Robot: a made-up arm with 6 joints. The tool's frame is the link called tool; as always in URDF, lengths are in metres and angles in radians.
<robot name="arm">
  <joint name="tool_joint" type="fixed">
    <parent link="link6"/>
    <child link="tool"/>
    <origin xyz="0 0 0" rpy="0 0 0"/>
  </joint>
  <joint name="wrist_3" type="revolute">
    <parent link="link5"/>
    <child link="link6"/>
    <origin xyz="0 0 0.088" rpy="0 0 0"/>
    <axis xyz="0 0 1"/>
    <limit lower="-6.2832" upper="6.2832"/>
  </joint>
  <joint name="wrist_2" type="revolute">
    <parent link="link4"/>
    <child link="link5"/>
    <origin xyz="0 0 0" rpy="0 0 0"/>
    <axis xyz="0 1 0"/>
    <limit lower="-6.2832" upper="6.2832"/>
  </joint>
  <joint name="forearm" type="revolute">
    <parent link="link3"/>
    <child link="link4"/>
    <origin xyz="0 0 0.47" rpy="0 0 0"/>
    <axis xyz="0 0 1"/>
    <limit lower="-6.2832" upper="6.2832"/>
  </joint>
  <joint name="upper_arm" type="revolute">
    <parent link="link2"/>
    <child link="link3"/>
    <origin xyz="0 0 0.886" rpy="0 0 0"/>
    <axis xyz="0 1 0"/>
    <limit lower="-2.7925" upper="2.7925"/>
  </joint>
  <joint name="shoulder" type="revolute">
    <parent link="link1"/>
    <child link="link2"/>
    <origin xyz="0 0.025 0" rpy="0 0 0"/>
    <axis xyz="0 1 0"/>
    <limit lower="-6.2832" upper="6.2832"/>
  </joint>
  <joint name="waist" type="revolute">
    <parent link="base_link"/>
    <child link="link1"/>
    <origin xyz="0 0 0.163" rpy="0 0 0"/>
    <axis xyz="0 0 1"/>
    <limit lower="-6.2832" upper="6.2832"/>
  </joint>
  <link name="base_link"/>
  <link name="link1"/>
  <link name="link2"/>
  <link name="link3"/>
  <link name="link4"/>
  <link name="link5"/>
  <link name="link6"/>
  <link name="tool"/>
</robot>
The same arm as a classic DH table. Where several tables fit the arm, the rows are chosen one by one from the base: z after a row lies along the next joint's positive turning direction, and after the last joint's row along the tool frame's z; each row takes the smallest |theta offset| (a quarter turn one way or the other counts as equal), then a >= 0, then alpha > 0; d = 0 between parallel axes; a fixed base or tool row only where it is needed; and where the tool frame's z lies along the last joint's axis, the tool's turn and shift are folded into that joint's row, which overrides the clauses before.
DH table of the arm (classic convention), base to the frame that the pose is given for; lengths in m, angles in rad. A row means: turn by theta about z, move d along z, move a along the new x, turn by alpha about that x. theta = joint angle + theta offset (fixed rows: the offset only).
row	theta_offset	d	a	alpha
waist	0	0.163	0	-1.5708
shoulder	-1.5708	0	0.886	0
upper_arm	1.5708	0.025	0	1.5708
forearm	0	0.47	0	-1.5708
wrist_2	0	0	0	1.5708
wrist_3	0	0.088	0	0
Joint limits (rad, base to tool): -6.2832..6.2832 -6.2832..6.2832 -2.7925..2.7925 -6.2832..6.2832 -6.2832..6.2832 -6.2832..6.2832

